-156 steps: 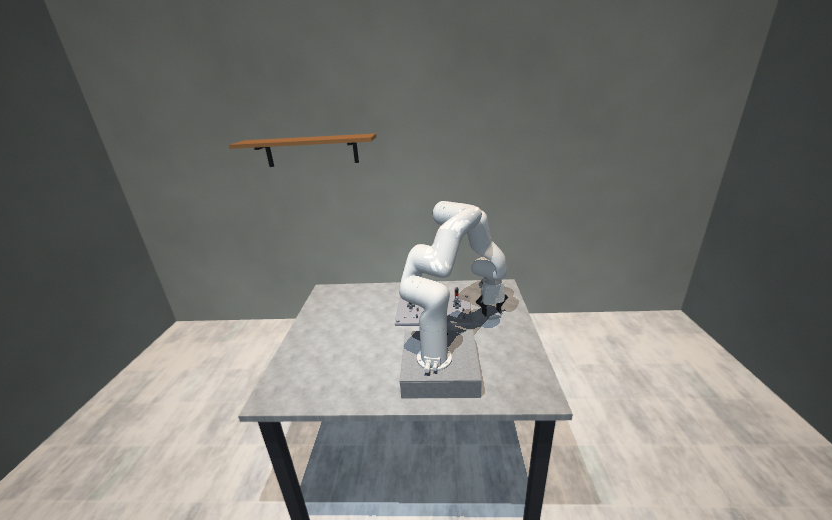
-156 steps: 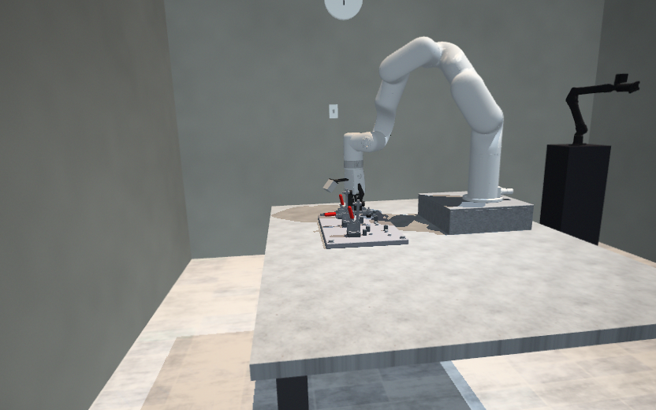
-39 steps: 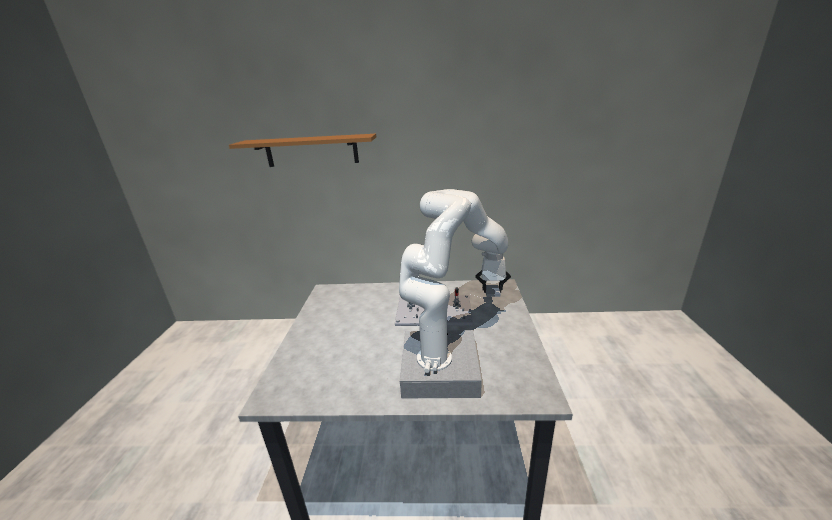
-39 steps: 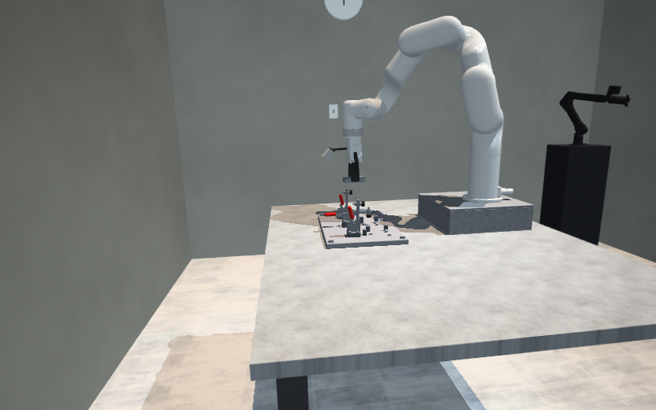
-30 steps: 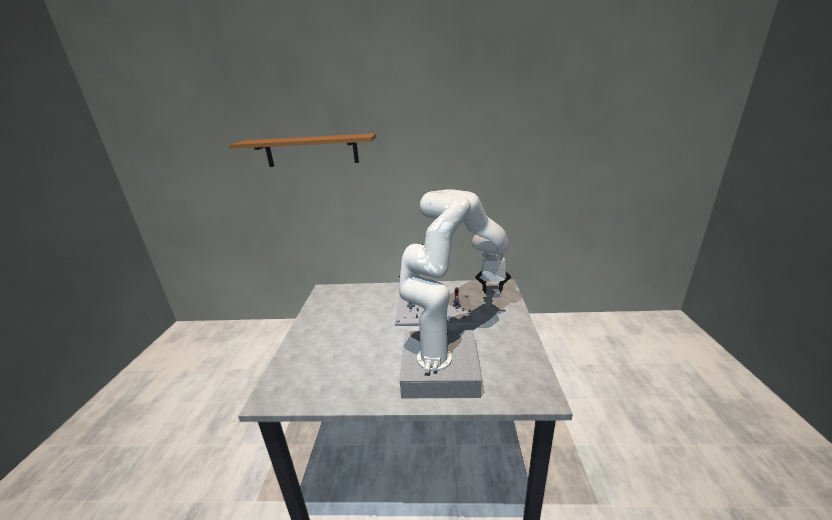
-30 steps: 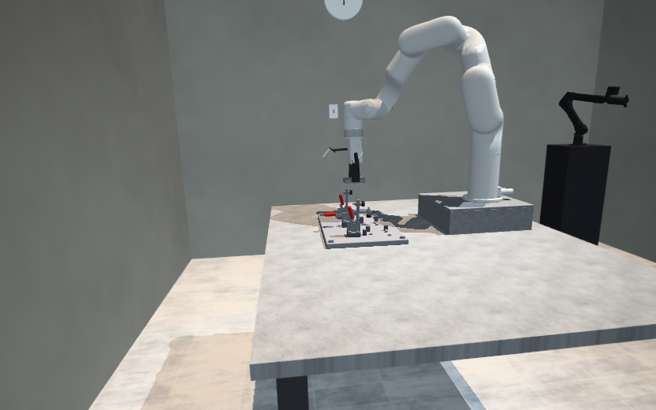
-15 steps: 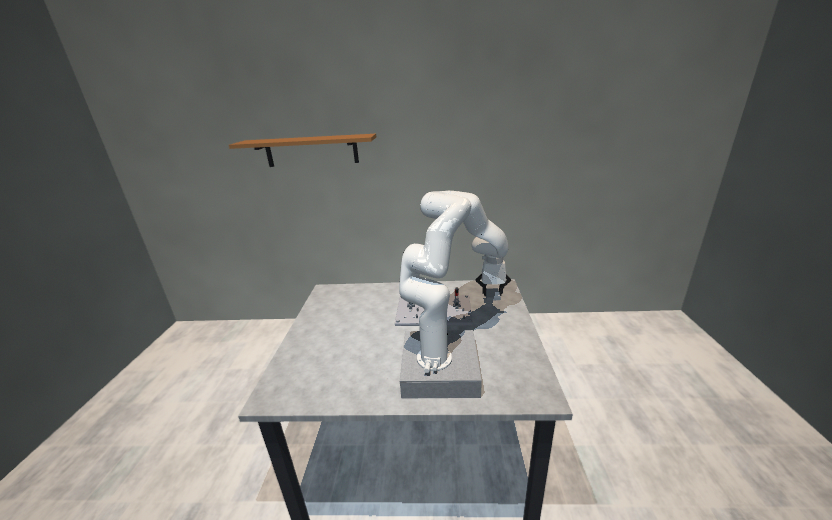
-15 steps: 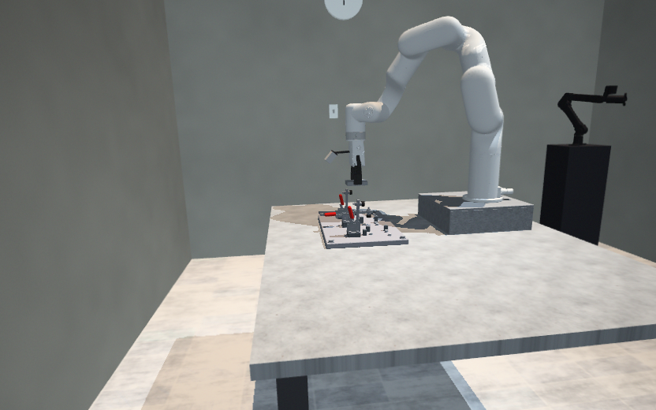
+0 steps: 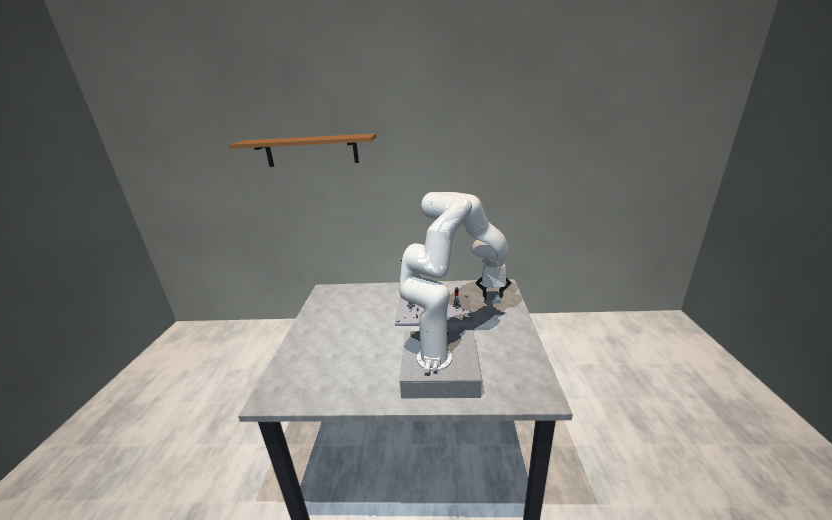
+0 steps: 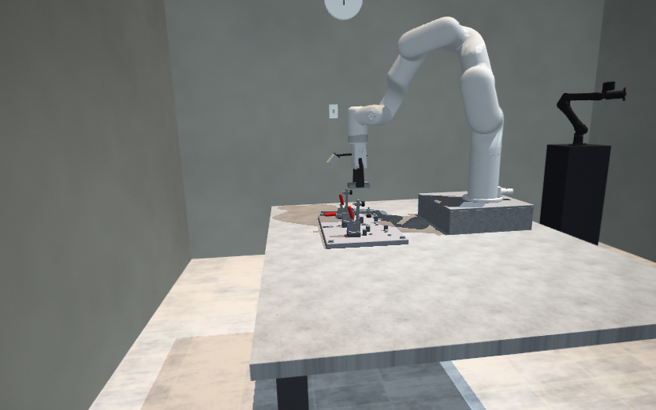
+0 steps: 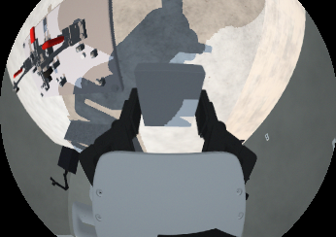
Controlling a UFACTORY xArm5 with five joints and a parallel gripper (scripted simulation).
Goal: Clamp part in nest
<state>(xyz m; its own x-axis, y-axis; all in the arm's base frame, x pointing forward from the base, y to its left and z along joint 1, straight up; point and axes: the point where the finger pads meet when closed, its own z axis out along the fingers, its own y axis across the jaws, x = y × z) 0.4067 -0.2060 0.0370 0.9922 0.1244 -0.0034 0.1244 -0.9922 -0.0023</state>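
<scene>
Right now the grey fixture plate is 2 cm ahead of my hand, 27 cm to the left of it and 11 cm below it. Also, from my hand: grey block part 1 cm below.
</scene>
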